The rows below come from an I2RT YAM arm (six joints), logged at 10 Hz.
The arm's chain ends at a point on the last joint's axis. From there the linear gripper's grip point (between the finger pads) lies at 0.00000 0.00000 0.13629 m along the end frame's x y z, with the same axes.
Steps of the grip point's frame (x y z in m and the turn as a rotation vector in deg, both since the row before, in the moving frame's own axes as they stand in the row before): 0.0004, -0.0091, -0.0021, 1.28, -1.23, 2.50; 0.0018, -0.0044, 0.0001, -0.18, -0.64, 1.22; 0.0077, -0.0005, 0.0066, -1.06, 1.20, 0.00; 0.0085, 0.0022, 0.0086, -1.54, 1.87, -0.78; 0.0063, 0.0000, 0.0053, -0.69, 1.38, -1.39; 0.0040, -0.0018, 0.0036, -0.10, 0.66, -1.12; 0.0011, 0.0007, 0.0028, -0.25, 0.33, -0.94
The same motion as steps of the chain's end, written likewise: 0.0033, -0.0060, -0.0020, 1.28, -1.23, 2.50; 0.0033, -0.0048, 0.0001, -0.18, -0.64, 1.22; 0.0048, -0.0030, 0.0067, -1.06, 1.20, 0.00; 0.0040, -0.0014, 0.0087, -1.54, 1.87, -0.78; 0.0030, -0.0016, 0.0053, -0.69, 1.38, -1.39; 0.0024, -0.0020, 0.0036, -0.10, 0.66, -1.12; 0.0003, 0.0001, 0.0028, -0.25, 0.33, -0.94
